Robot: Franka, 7 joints.
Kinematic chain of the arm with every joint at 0, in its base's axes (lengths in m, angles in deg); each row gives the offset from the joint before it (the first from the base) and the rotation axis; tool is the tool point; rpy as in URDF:
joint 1: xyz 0 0 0.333 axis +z
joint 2: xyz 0 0 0 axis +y
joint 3: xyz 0 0 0.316 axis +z
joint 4: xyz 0.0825 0 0 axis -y
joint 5: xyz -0.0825 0 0.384 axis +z
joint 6: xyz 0 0 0 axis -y
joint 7: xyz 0.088 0 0 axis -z
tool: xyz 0 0 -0.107 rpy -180 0 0
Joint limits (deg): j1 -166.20..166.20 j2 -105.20..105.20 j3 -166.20..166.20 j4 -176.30..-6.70 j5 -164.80..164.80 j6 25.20..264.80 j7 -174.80..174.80
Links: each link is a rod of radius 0.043 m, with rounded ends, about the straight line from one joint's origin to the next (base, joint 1, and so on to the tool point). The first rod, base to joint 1, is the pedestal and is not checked.
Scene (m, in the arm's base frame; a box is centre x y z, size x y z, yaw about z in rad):
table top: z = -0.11
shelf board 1: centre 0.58 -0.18 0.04 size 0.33 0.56 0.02 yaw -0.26
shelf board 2: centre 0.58 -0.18 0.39 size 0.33 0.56 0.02 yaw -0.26
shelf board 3: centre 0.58 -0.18 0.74 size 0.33 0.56 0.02 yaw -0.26
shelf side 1: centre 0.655 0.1 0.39 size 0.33 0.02 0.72 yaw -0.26
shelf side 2: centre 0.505 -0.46 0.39 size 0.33 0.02 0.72 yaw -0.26
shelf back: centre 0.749 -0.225 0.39 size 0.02 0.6 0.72 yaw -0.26
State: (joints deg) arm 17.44 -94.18 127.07 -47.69 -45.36 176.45 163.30
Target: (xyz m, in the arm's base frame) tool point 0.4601 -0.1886 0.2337
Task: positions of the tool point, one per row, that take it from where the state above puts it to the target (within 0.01 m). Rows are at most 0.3 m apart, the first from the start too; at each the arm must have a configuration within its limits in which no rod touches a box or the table.
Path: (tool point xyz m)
1: -0.6898 0.2652 -0.0120
2: -0.5232 0.4615 -0.0237
3: -0.3016 0.5772 -0.0173
4: -0.0632 0.5973 0.0052
5: 0.1512 0.5246 0.0408
6: 0.3054 0.3788 0.0855
7: 0.3756 0.1936 0.1351
8: 0.3550 0.0094 0.1857
9: 0.2553 -0.1341 0.2337
10: 0.3285 -0.1418 0.2360
11: 0.3978 -0.1605 0.2382
12: 0.4601 -0.1886 0.2337

